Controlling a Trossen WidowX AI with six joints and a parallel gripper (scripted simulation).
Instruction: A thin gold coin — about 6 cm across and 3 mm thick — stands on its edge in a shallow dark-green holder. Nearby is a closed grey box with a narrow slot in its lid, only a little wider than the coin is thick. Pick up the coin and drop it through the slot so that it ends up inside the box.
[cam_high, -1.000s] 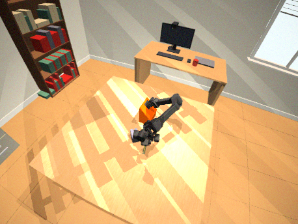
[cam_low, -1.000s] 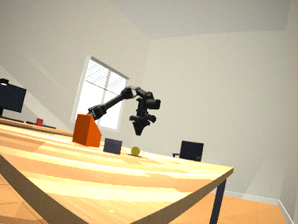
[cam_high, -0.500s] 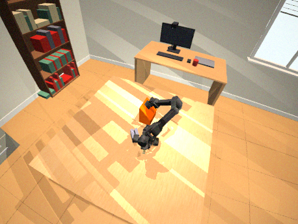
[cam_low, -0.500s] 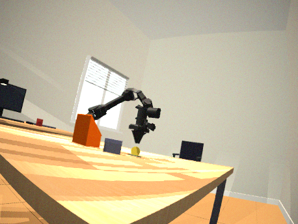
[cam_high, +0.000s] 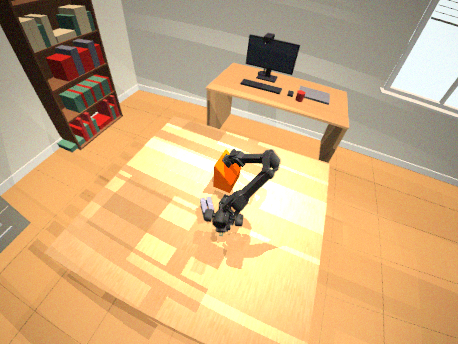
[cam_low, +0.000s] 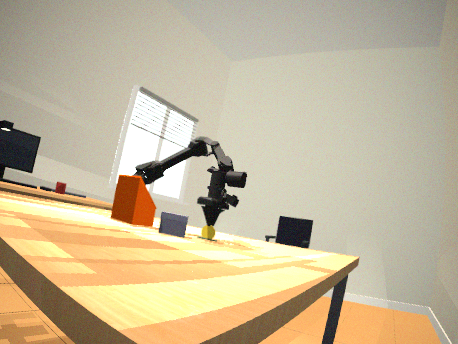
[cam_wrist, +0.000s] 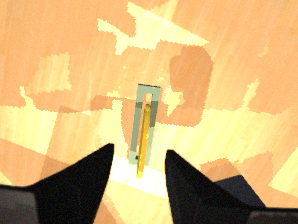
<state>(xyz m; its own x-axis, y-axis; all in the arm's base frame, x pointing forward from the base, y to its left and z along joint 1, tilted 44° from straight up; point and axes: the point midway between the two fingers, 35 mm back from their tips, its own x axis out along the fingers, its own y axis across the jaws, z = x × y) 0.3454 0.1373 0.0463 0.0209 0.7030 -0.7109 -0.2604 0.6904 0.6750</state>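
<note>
The gold coin lies 20 mm below my gripper tip.
</note>
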